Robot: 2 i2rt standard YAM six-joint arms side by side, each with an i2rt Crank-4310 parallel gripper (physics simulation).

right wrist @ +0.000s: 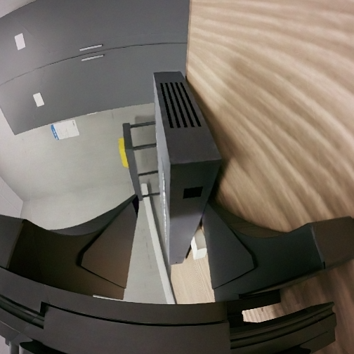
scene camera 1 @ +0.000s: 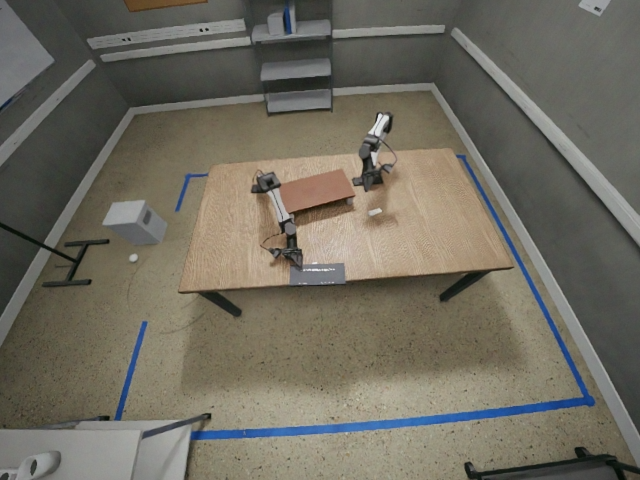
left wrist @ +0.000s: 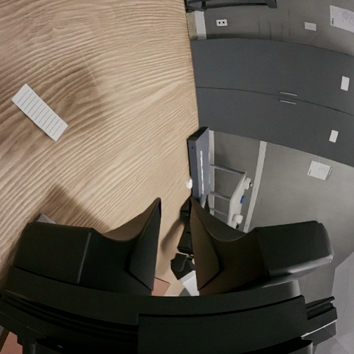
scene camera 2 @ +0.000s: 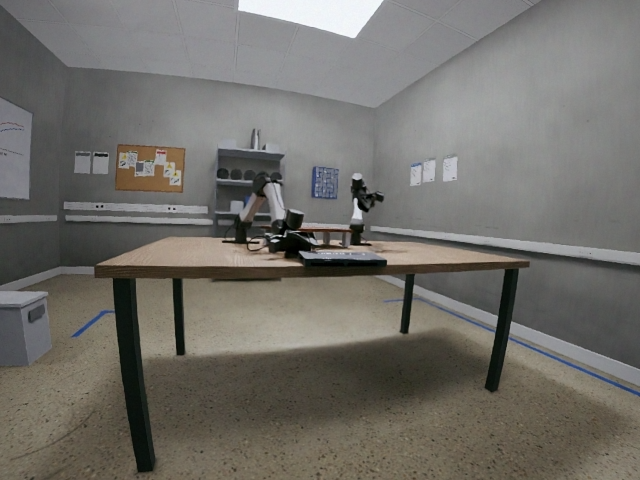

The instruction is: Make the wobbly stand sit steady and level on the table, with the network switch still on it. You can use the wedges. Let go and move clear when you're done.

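Where they show: left gripper, fingertip midpoint: (scene camera 1: pixel 366 192) (scene camera 2: pixel 367 210); right gripper, fingertip midpoint: (scene camera 1: pixel 301 267) (scene camera 2: pixel 316 252); left arm's base, origin of the base link: (scene camera 2: pixel 355 244); right arm's base, origin of the base link: (scene camera 2: pixel 240 242).
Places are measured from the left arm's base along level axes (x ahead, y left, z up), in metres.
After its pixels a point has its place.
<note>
The stand, a reddish-brown board (scene camera 1: pixel 317 191) @(z 0.100, x 0.146, y -0.345 m) (scene camera 2: pixel 330 230) @(z 0.093, x 0.230, y -0.266 m) on grey legs, is at the back of the table; its tilt is too small to tell. The dark grey network switch (scene camera 1: pixel 317 276) @(z 0.029, x 0.658, y -0.388 m) (scene camera 2: pixel 343 258) @(z 0.026, x 0.689, y -0.405 m) (left wrist: pixel 198 155) (right wrist: pixel 195 150) lies off the stand, at the table's near edge and slightly over it. A white ribbed wedge (scene camera 1: pixel 374 211) @(z 0.007, x 0.264, y -0.009 m) (left wrist: pixel 40 112) lies right of the stand in scene camera 1. My right gripper (scene camera 1: pixel 298 264) @(z 0.032, x 0.602, y -0.467 m) (right wrist: pixel 169 197) is open at the switch's left end, which shows between its fingers. My left gripper (scene camera 1: pixel 368 187) @(z 0.203, x 0.277, y -0.086 m) (left wrist: pixel 174 200) is slightly open, empty, above the table near the stand's right end.
A small white piece (scene camera 1: pixel 314 263) @(z 0.011, x 0.575, y -0.399 m) (left wrist: pixel 189 183) (right wrist: pixel 199 245) lies behind the switch, partly hidden; its shape is unclear. My right arm reaches across the table in front of the stand's left end. The wooden table (scene camera 1: pixel 439 217) @(z 0.000, x 0.345, y 0.373 m) ends under the switch.
</note>
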